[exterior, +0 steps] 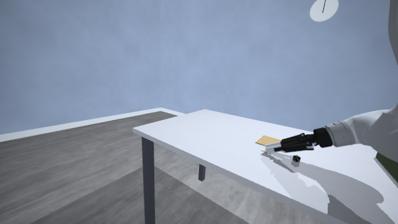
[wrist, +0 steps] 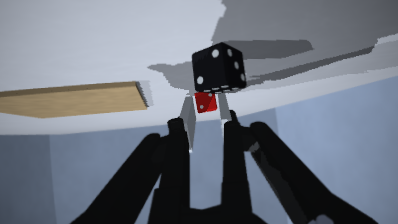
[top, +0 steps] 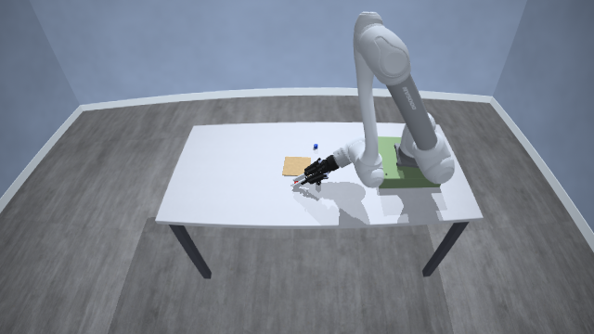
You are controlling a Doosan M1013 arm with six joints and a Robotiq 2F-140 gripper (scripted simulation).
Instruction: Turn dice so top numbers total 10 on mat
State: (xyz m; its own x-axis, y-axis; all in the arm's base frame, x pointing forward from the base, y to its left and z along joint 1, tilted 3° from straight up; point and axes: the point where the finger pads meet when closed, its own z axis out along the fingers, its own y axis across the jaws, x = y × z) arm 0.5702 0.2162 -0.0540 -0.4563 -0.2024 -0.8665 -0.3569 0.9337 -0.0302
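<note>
My gripper is now 20 mm short of the red die, 20 mm above it and 10 mm to the right of it. From my hand the other things lie so: black die: 90 mm behind, 20 mm to the right, 20 mm below; then blue die: 290 mm to the right, 40 mm behind, 20 mm below; then tan mat: 130 mm to the right, 40 mm ahead, 30 mm below.
</note>
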